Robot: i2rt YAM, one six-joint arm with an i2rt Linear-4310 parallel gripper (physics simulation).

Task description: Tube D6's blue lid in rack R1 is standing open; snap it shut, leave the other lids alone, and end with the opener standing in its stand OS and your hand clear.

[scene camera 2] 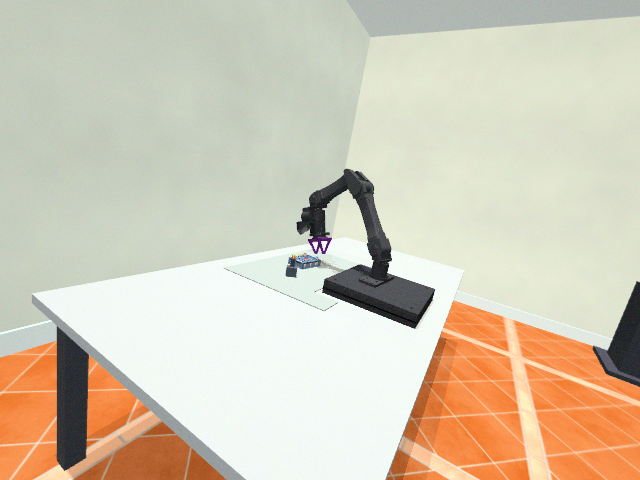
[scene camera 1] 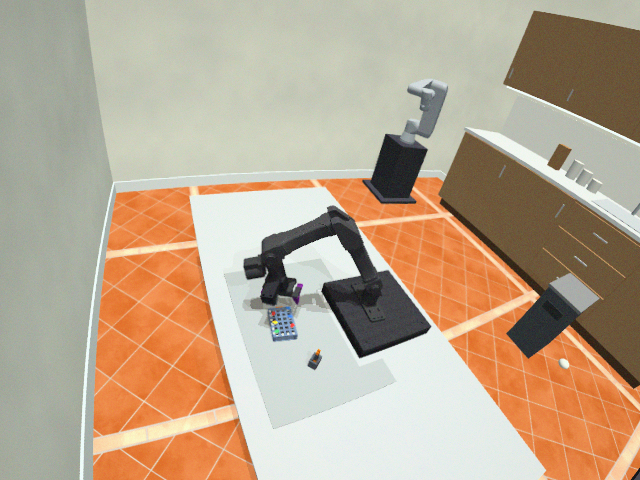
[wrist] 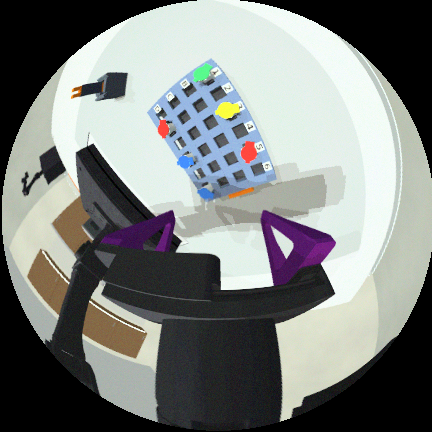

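Pixels of known places: gripper, between the fingertips: (scene camera 2: 319, 254) (scene camera 1: 285, 301) (wrist: 217, 214); arm's base, origin of its link: (scene camera 2: 377, 279) (scene camera 1: 367, 301).
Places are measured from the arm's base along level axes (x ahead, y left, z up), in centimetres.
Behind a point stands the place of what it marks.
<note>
Blue rack R1 (scene camera 1: 284, 338) {x 35.6, y 6.8, z -4.6 cm} (scene camera 2: 311, 265) {x 32.4, y -0.7, z -4.7 cm} (wrist: 186, 103) {x 35.4, y 5.0, z -1.9 cm} lies on the mat. In the wrist view, tube D6's blue lid (wrist: 205, 193) {x 32.0, y -3.5, z -0.7 cm} is at the rack's near left corner, sticking out past the edge; its exact tilt is hard to tell. Another blue lid (wrist: 185, 161) {x 32.3, y 0.4, z -0.7 cm} is at D4, with a red lid (wrist: 163, 128) {x 32.6, y 4.3, z -0.7 cm} at D2. The opener (scene camera 1: 317, 353) {x 28.9, y 19.2, z 3.3 cm} (scene camera 2: 293, 258) {x 28.1, y 18.9, z 2.4 cm} (wrist: 87, 90) {x 28.4, y 18.0, z 1.3 cm}, dark with an orange end, stands in stand OS (scene camera 1: 313, 361) {x 29.6, y 19.6, z -1.0 cm} (scene camera 2: 291, 271) {x 27.4, y 19.7, z -2.6 cm} (wrist: 117, 85) {x 29.1, y 17.3, z -3.3 cm}. My gripper (scene camera 2: 320, 252) {x 32.3, y -5.8, z 0.4 cm} (wrist: 217, 214) {x 32.3, y -5.8, z 0.4 cm} is open and empty, above and beyond the rack's row 6 end.
Green (wrist: 202, 73) {x 38.4, y 5.7, z -0.7 cm}, yellow (wrist: 228, 110) {x 38.2, y 1.8, z -0.7 cm} and red (wrist: 249, 152) {x 37.9, y -1.9, z -0.7 cm} lids are along the rack's numbered side. An orange strip (wrist: 241, 193) {x 34.7, y -5.9, z -2.5 cm} is at its row 6 edge. The arm's black base (scene camera 1: 382, 315) {x -2.3, y 8.4, z 0.9 cm} (scene camera 2: 377, 294) {x -6.8, y 15.0, z -0.2 cm} is beside the mat (scene camera 1: 279, 403) {x 43.3, y 29.4, z -4.9 cm}.
</note>
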